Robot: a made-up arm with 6 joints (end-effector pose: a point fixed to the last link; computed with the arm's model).
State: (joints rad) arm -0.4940 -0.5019 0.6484 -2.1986 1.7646 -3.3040
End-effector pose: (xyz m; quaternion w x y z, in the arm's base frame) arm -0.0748 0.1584 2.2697 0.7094 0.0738 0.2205 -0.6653
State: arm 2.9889 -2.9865 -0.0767 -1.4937 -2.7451 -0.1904
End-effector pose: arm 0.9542 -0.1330 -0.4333 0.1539 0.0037 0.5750 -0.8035
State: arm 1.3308 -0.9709 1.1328 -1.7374 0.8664 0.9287
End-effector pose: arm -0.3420 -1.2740 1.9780 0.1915 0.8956 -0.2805 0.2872
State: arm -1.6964 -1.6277 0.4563 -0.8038 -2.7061 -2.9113
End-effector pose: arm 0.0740 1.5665 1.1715 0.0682 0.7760 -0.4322 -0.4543
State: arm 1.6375 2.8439 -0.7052 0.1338 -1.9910 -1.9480
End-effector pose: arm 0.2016 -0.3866 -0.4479 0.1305 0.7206 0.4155 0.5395
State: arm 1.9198 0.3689 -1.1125 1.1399 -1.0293 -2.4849
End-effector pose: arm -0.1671 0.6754 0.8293 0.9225 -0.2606 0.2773 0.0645
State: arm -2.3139 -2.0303 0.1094 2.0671 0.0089 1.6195
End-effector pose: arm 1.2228 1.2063 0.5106 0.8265 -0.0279 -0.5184 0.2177
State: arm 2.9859 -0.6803 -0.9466 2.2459 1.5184 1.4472
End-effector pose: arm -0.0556 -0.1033 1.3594 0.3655 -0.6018 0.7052 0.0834
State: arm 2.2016 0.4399 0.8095 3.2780 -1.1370 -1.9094
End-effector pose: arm -0.9219 0.9650 1.8836 0.5855 0.2959 -0.6798 0.3278
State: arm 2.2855 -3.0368 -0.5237 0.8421 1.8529 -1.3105
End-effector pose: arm 0.6669 -0.5887 -0.4229 0.3933 -0.3523 0.8490 0.0187
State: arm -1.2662 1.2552 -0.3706 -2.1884 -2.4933 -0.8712
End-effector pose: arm 0.4027 -0.9391 0.0311 0.3325 -0.8265 -0.0444 -0.4520
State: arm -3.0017 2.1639 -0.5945 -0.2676 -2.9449 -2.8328
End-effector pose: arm -0.2862 0.1321 -0.5182 0.2968 0.0084 -0.9196 -0.2572
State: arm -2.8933 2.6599 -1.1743 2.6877 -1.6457 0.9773
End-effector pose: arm 0.1364 -0.1295 -0.1963 0.7509 -0.3631 0.2544 0.4894
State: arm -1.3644 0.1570 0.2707 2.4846 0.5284 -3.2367
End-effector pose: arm 0.3443 -0.9606 1.9130 0.7651 0.3973 -0.0657 -0.5024
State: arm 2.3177 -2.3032 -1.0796 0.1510 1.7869 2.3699
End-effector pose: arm 0.5946 -0.3847 0.3990 0.8205 0.3258 -0.2381 -0.4049
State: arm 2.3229 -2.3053 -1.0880 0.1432 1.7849 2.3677
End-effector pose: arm 0.5912 -0.3756 0.3949 0.8235 0.3256 -0.2396 -0.3980
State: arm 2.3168 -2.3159 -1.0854 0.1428 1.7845 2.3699
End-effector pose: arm 0.5898 -0.3801 0.3884 0.8223 0.3260 -0.2346 -0.4032
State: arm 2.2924 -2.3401 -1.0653 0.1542 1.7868 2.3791
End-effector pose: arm 0.5908 -0.4066 0.3771 0.8136 0.3276 -0.2191 -0.4275
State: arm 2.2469 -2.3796 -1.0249 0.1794 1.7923 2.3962
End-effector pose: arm 0.5920 -0.4596 0.3574 0.7943 0.3306 -0.1912 -0.4725
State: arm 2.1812 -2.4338 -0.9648 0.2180 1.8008 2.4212
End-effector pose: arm 0.5880 -0.5391 0.3234 0.7610 0.3351 -0.1500 -0.5349
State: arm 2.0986 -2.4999 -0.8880 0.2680 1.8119 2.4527
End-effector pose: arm 0.5708 -0.6402 0.2688 0.7111 0.3412 -0.0965 -0.6071
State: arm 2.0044 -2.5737 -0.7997 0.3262 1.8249 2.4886
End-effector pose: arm 0.5326 -0.7513 0.1897 0.6445 0.3491 -0.0334 -0.6794
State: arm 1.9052 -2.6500 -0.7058 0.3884 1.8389 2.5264
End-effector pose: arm 0.4712 -0.8570 0.0876 0.5650 0.3589 0.0349 -0.7421
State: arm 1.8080 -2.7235 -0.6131 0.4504 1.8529 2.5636
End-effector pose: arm 0.3917 -0.9421 -0.0292 0.4796 0.3703 0.1031 -0.7888
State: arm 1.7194 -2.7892 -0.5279 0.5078 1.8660 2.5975
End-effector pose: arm 0.3059 -0.9987 -0.1480 0.3972 0.3823 0.1655 -0.8177
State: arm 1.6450 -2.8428 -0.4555 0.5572 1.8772 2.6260
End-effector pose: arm 0.2271 -1.0285 -0.2546 0.3258 0.3935 0.2175 -0.8317
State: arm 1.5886 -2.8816 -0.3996 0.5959 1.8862 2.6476
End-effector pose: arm 0.1650 -1.0402 -0.3382 0.2708 0.4025 0.2563 -0.8360
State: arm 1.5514 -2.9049 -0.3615 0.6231 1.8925 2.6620
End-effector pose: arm 0.1235 -1.0442 -0.3936 0.2341 0.4084 0.2813 -0.8363
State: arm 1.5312 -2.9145 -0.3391 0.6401 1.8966 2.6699
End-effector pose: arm 0.1006 -1.0477 -0.4224 0.2135 0.4111 0.2943 -0.8359
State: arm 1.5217 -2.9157 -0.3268 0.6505 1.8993 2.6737
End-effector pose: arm 0.0893 -1.0526 -0.4343 0.2031 0.4118 0.3000 -0.8362
